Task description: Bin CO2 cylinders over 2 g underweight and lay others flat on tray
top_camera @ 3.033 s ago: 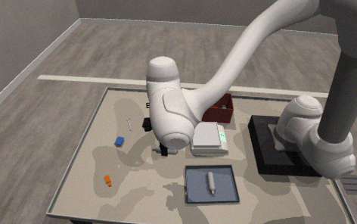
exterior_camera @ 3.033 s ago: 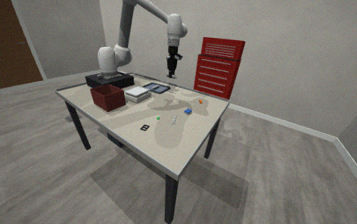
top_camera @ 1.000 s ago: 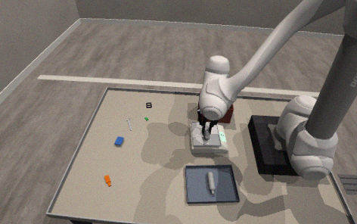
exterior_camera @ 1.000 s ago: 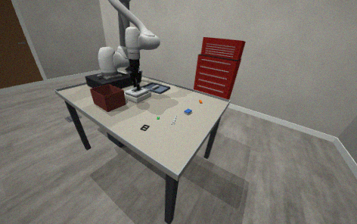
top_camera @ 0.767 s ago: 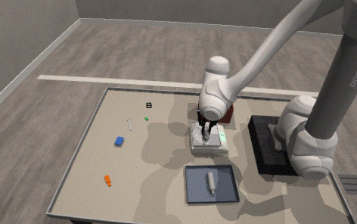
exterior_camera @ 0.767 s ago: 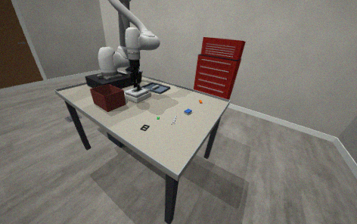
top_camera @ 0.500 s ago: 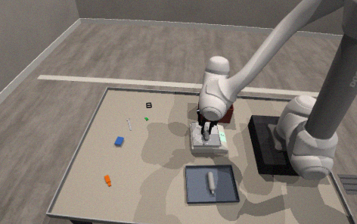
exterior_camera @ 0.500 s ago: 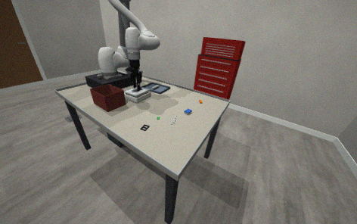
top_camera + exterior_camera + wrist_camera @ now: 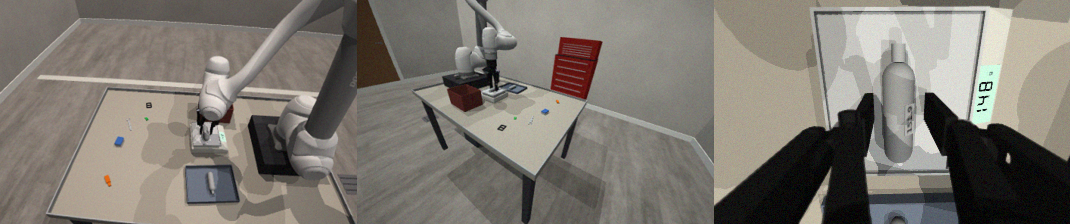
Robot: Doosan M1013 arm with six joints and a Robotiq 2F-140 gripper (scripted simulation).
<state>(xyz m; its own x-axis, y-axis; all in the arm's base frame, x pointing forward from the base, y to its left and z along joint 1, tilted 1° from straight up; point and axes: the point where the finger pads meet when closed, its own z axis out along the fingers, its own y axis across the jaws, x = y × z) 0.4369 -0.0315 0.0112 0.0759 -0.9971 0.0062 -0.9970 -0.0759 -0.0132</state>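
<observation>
My gripper is now 50 mm above the scale plate. Round my hand: blue-grey tray (270 mm to the left, 90 mm below, 20 mm behind); red scrap bin (220 mm to the right, 70 mm below, 70 mm behind); white scale (60 mm below, 10 mm behind).
</observation>
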